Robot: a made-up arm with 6 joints. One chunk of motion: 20 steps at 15 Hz.
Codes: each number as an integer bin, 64 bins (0 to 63) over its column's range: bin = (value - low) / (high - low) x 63, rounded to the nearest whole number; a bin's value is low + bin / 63 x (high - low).
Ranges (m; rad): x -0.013..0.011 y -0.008..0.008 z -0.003..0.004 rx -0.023..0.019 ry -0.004..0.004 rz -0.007..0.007
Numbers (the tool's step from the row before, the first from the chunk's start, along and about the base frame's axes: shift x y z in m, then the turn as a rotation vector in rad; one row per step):
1: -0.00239 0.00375 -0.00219 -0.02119 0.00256 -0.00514
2: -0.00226 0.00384 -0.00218 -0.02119 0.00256 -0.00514
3: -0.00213 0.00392 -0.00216 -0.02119 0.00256 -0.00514
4: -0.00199 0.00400 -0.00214 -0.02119 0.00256 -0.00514
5: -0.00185 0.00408 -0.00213 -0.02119 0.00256 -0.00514
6: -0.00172 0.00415 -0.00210 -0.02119 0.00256 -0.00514
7: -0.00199 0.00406 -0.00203 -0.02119 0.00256 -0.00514
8: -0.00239 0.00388 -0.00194 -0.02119 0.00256 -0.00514
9: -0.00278 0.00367 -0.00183 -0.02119 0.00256 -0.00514
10: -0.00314 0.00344 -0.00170 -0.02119 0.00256 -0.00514
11: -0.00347 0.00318 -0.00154 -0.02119 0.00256 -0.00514
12: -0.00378 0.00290 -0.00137 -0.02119 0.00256 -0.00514
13: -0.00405 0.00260 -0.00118 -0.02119 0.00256 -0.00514
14: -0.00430 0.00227 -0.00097 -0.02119 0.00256 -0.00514
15: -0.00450 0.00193 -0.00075 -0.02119 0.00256 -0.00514
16: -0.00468 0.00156 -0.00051 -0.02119 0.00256 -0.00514
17: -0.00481 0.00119 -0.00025 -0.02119 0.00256 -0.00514
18: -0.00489 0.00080 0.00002 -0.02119 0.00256 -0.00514
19: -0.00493 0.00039 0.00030 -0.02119 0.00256 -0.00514
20: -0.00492 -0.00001 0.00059 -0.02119 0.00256 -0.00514
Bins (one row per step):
1: 28 46 7 3 52 8
2: 28 47 7 3 52 8
3: 29 47 8 3 52 8
4: 29 47 8 3 52 8
5: 29 48 8 3 52 8
6: 30 48 8 3 52 8
7: 29 47 9 3 52 8
8: 28 47 10 3 52 8
9: 27 46 11 3 52 8
10: 26 45 12 3 52 8
11: 25 44 13 3 52 8
12: 24 43 15 3 52 8
13: 23 42 16 3 52 8
14: 23 40 18 3 52 8
15: 22 39 20 3 52 8
16: 22 38 22 3 52 8
17: 21 36 25 3 52 8
18: 21 35 27 3 52 8
19: 21 33 30 3 52 8
20: 21 31 32 3 52 8

